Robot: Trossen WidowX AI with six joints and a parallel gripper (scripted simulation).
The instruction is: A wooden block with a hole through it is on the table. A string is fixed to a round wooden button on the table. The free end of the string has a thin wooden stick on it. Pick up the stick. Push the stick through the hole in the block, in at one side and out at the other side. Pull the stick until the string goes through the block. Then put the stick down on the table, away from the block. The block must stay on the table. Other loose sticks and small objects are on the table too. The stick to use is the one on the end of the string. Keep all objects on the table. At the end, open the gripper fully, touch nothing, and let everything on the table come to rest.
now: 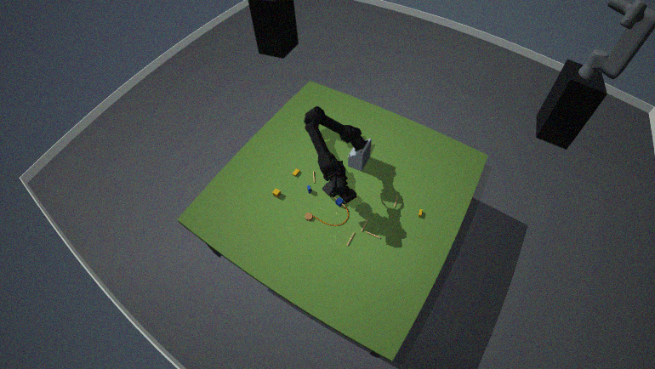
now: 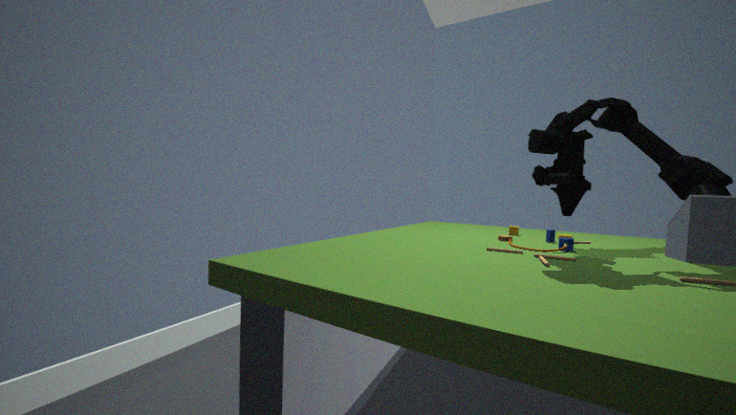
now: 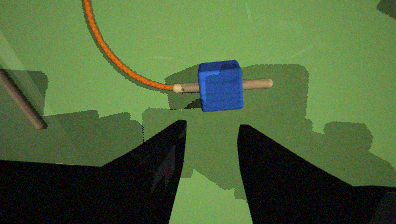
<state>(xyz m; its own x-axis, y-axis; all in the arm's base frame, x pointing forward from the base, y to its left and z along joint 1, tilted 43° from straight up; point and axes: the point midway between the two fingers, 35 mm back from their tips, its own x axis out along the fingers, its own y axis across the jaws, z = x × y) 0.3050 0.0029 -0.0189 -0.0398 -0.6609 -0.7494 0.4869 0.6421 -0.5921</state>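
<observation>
My gripper tip is now 10 mm to the right of the thin wooden stick and 80 mm above it. Round my gripper tip: round wooden button: 130 mm ahead, 110 mm to the right, 80 mm below.
</observation>
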